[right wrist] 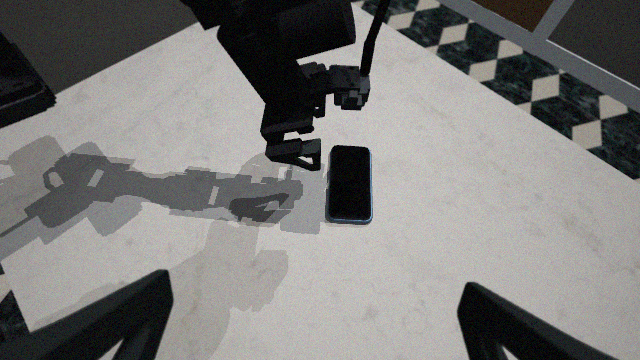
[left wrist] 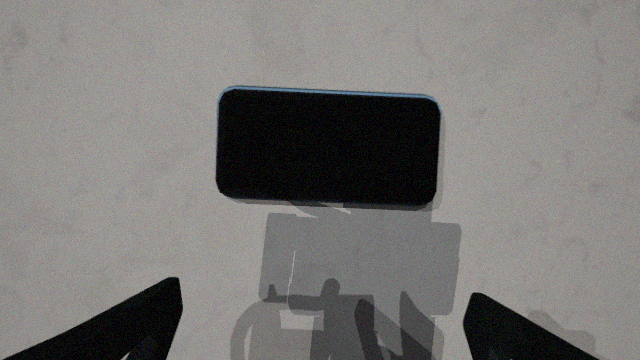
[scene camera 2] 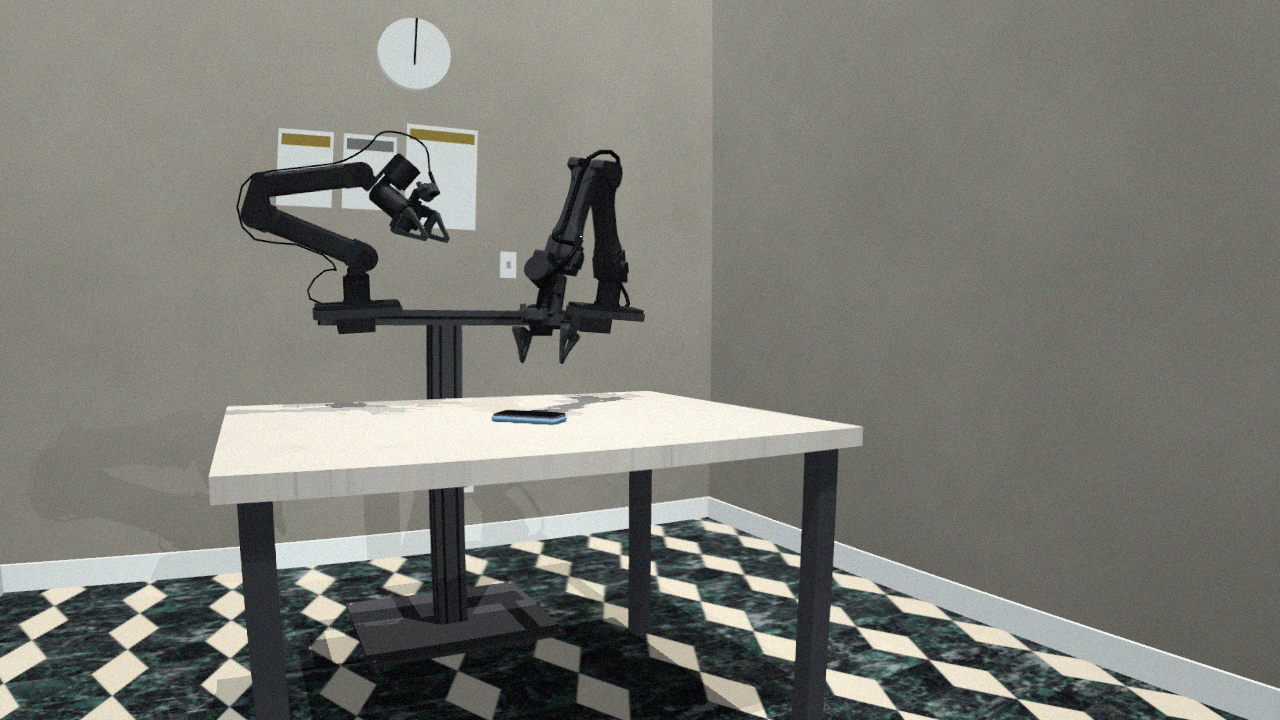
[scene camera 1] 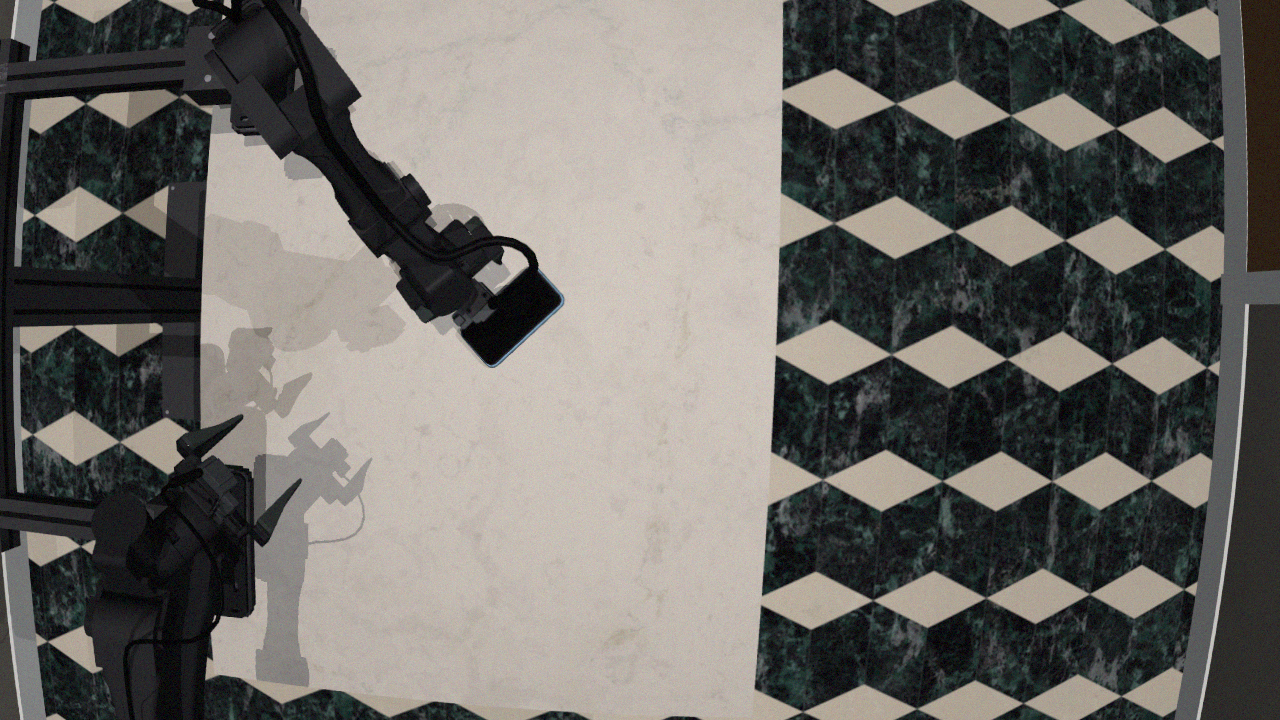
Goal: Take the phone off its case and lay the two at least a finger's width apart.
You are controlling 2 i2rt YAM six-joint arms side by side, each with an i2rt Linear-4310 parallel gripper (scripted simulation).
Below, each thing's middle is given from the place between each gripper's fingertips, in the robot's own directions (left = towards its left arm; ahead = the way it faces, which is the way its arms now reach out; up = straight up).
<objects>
Right now the black phone [scene camera 1: 492, 339] is 4 cm ahead of my left hand [scene camera 2: 541, 362], 4 cm to the right of it and 12 cm below it.
Right now my right hand [scene camera 2: 437, 239] is 39 cm above the black phone, 20 cm short of it and 17 cm to the right of it.
</objects>
